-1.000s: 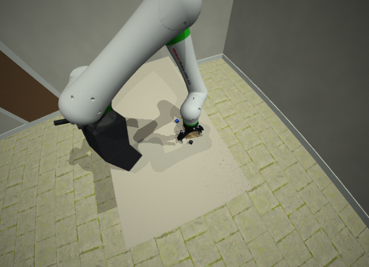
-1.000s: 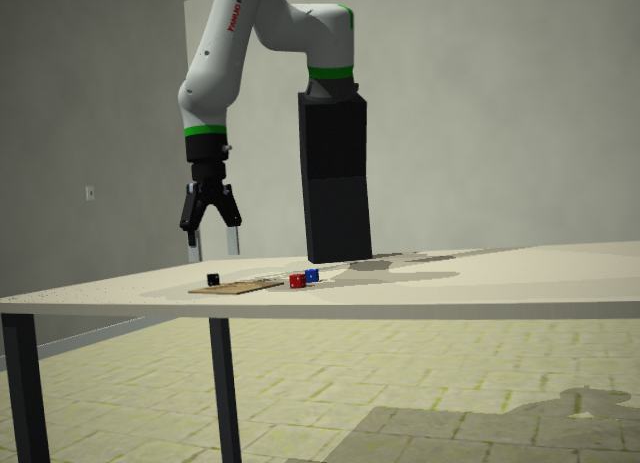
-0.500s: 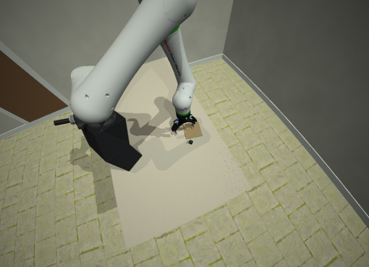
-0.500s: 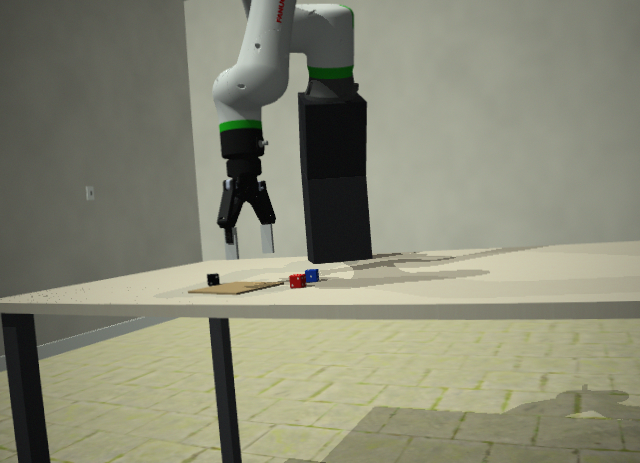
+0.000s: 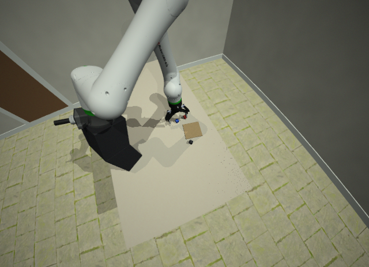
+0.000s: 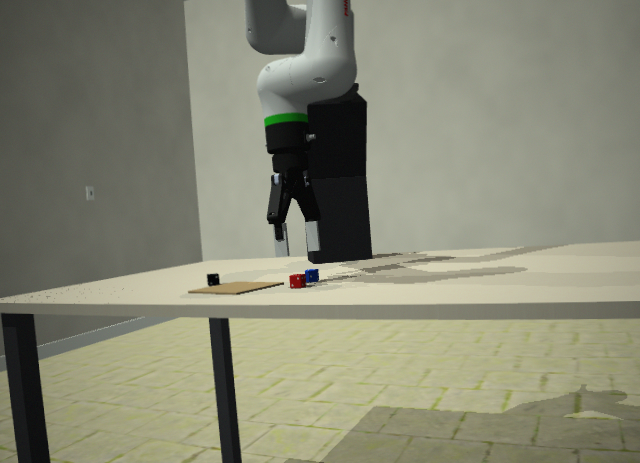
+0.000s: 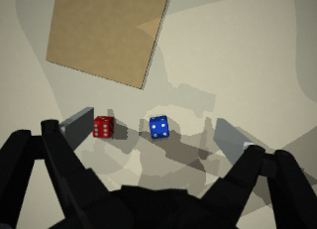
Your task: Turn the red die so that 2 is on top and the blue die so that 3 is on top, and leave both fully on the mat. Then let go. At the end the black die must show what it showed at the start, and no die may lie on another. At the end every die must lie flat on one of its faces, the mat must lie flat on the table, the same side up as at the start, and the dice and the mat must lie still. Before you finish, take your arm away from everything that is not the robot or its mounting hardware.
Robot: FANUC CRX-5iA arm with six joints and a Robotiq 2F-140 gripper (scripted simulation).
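The blue die lies 60 mm below my hand and 20 mm to the left of it. Round my hand: red die (80 mm ahead, 60 mm below, 20 mm to the left); then black die (210 mm to the right, 60 mm below); then brown mat (120 mm to the right, 70 mm below, 70 mm ahead).
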